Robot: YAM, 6 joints.
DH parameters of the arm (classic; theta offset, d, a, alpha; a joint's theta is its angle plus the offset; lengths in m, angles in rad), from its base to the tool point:
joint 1: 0 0.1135 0.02 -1.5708
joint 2: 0 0 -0.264 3.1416
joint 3: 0.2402 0 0.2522 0
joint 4: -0.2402 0 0.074 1.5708
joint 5: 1.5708 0 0 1.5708
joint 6: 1.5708 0.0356 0 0
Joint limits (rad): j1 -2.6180..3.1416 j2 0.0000..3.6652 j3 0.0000..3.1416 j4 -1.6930..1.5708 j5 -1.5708..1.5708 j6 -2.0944..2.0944
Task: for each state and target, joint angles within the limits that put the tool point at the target. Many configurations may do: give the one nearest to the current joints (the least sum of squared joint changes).
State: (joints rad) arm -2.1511 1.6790 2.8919 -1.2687 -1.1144 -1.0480
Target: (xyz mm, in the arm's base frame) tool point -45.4 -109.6 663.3
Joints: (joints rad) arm -2.2266 1.6411 3.0077 -0.9822 -1.0481 -1.0480
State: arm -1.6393 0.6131 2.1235 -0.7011 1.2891 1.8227
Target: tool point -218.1 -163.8 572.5
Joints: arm -2.3754 1.5499 2.1415 -0.4918 1.2027 1.8227
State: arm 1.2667 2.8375 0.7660 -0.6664 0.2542 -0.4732
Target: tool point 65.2 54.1 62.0
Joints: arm 0.8721 2.3306 0.4695 -1.3652 0.4387 -0.4732
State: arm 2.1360 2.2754 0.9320 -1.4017 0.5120 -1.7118
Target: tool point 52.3 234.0 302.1
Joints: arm 1.4392 1.5047 1.3709 -1.5786 0.6360 -1.7118
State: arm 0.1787 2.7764 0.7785 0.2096 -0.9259 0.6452
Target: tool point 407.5 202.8 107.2
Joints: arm 0.3987 2.2312 1.2928 0.3511 -0.9374 0.6452
